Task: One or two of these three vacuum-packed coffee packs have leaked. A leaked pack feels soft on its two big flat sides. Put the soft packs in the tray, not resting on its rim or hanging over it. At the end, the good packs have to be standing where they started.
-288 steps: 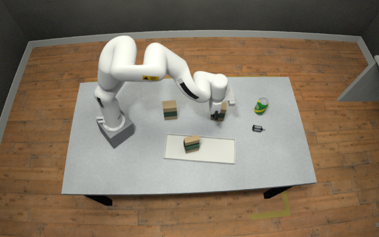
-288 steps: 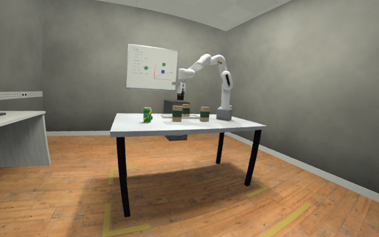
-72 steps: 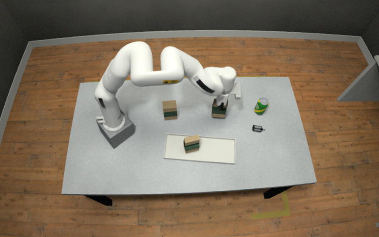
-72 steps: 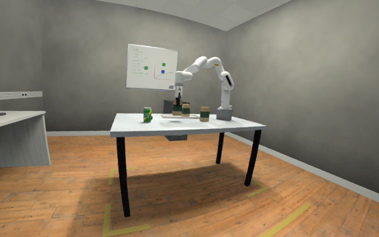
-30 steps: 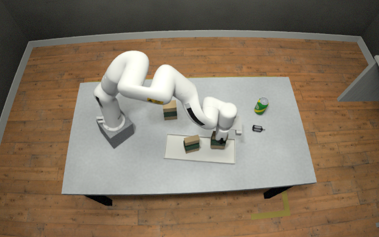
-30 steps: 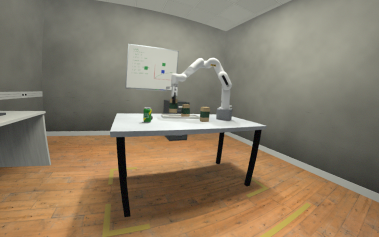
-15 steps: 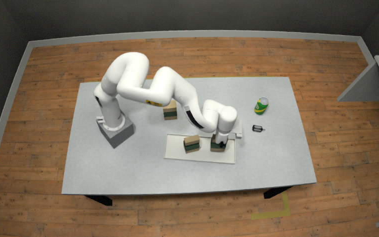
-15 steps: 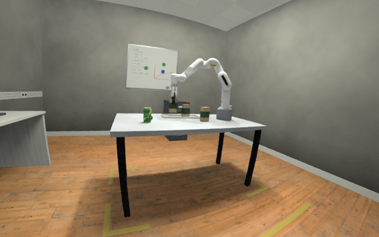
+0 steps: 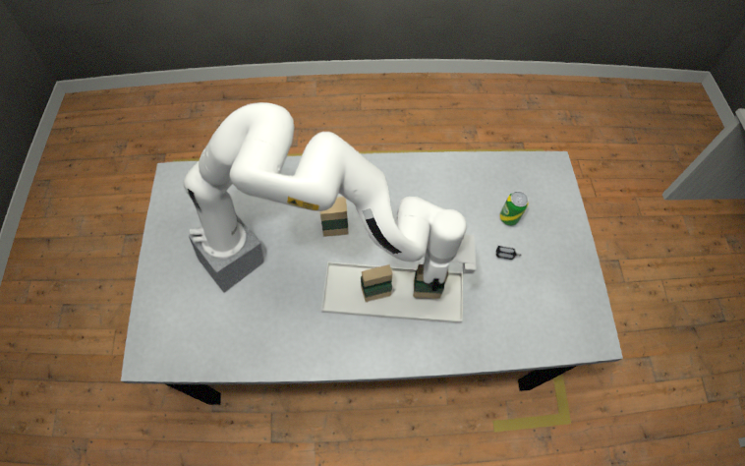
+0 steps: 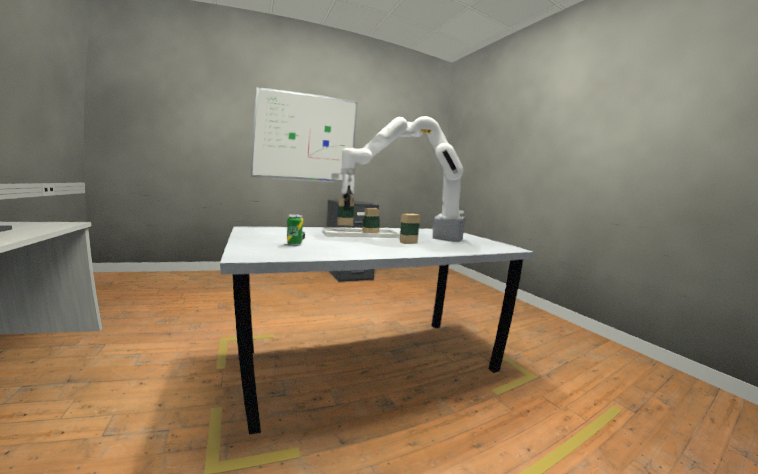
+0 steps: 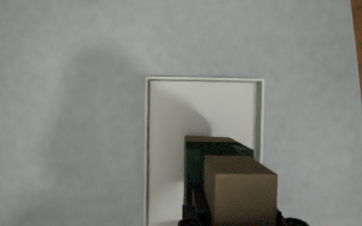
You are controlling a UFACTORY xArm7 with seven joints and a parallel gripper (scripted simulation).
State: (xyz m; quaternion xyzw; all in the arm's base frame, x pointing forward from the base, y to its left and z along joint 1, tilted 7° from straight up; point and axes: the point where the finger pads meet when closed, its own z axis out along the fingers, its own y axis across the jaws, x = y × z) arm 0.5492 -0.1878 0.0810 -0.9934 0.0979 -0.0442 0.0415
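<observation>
My gripper is now 9 cm past the white tray, 2 cm to the right of it and 16 cm above it. Also, from my hand: green soda can 32 cm ahead, 23 cm to the left, 10 cm below.
</observation>
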